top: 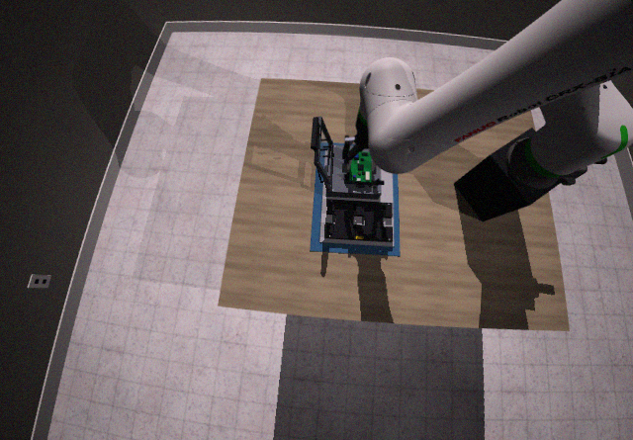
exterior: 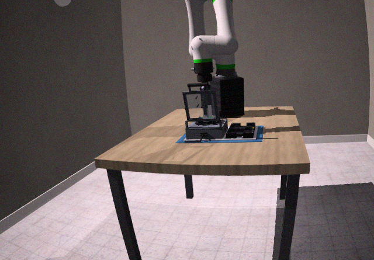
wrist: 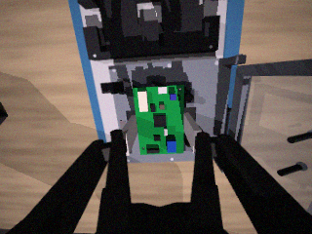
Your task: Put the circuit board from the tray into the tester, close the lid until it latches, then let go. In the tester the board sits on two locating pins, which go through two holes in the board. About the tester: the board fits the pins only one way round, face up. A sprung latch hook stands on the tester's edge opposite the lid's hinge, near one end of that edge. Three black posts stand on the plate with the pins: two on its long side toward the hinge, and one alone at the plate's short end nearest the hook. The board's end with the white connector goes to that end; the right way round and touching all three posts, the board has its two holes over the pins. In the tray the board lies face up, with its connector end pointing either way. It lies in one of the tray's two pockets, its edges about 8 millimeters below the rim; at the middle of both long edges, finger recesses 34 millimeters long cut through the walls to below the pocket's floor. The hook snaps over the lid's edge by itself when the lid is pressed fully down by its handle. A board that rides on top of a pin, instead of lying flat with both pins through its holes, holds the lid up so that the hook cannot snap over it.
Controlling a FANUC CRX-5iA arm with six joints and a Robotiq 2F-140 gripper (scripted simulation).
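Right now the green circuit board is 20 mm below my hand. Round my hand: lid (130 mm ahead, 80 mm above); tester (40 mm to the left, 30 mm ahead, 10 mm above).
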